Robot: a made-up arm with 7 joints.
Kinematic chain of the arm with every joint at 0, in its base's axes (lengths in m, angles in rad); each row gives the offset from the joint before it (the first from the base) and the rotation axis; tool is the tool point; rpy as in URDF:
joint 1: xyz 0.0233 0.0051 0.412 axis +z
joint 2: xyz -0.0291 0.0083 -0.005 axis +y
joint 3: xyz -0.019 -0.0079 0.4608 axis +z
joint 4: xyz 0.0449 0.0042 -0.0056 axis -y
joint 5: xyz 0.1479 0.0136 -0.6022 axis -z
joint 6: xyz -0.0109 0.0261 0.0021 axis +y
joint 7: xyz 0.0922 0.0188 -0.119 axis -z
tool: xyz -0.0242 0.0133 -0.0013 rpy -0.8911 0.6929 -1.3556
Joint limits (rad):
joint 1: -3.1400..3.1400
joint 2: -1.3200..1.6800
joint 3: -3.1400..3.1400
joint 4: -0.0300..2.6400
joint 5: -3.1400..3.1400
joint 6: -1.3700..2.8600
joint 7: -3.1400..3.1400
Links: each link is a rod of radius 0.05 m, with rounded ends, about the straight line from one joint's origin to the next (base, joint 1, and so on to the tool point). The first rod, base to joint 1, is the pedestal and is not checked.
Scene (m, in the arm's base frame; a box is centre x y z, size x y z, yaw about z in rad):
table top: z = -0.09
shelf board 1: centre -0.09 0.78 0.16 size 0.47 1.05 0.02 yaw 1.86
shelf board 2: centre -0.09 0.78 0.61 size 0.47 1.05 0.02 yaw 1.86
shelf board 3: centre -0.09 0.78 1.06 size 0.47 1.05 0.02 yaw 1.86
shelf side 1: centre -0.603 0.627 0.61 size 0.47 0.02 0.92 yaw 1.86
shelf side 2: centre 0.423 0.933 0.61 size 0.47 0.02 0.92 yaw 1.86
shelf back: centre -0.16 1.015 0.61 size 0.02 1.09 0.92 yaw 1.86
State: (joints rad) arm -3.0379 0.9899 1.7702 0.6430 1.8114 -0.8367 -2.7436
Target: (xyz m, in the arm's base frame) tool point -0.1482 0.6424 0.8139
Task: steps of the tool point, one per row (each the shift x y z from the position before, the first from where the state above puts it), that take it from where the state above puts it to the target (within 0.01 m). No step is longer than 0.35 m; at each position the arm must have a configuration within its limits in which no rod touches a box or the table.
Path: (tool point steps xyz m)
1: 0.2068 0.0301 0.1042
2: 0.1907 0.1372 0.0979
3: 0.1181 0.2307 0.0834
4: 0.0000 0.2805 0.0626
5: -0.1370 0.2656 0.0377
6: -0.2567 0.1807 0.0119
7: -0.3240 0.0411 -0.0115

